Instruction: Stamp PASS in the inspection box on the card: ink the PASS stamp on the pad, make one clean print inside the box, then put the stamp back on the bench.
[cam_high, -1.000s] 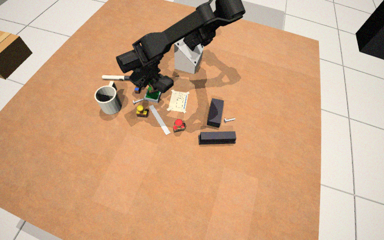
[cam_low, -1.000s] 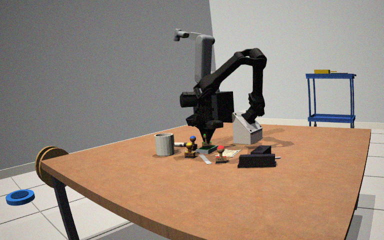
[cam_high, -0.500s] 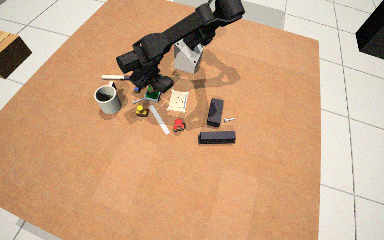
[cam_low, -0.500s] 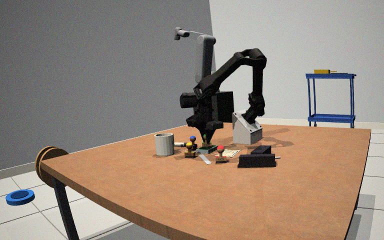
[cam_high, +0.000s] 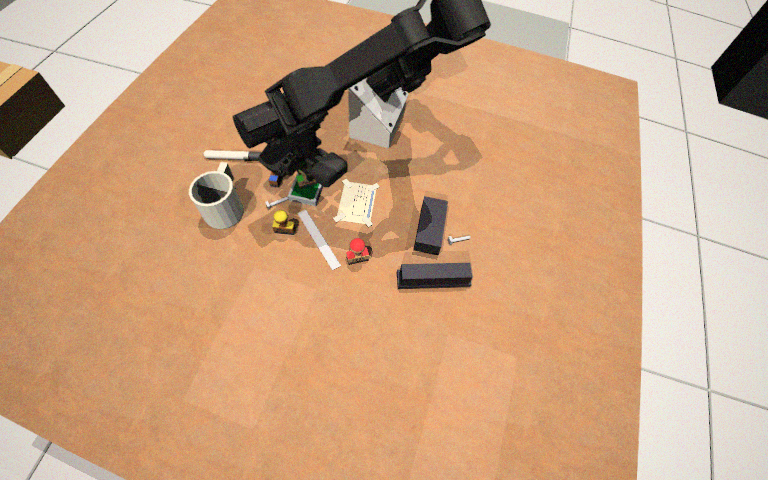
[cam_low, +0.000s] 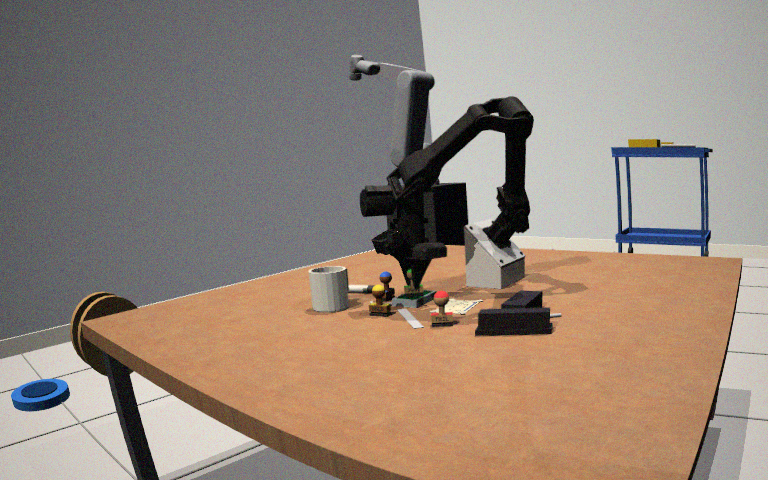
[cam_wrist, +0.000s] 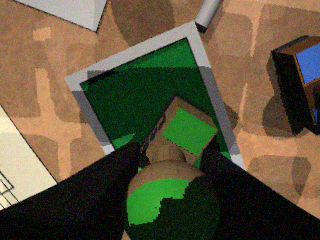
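My gripper tip is right at the green-knobbed pass stamp. Round my gripper tip: yellow stamp: 11 cm ahead, 2 cm below; blue-topped stamp: 7 cm to the right, 2 cm below; green ink pad: 3 cm below.
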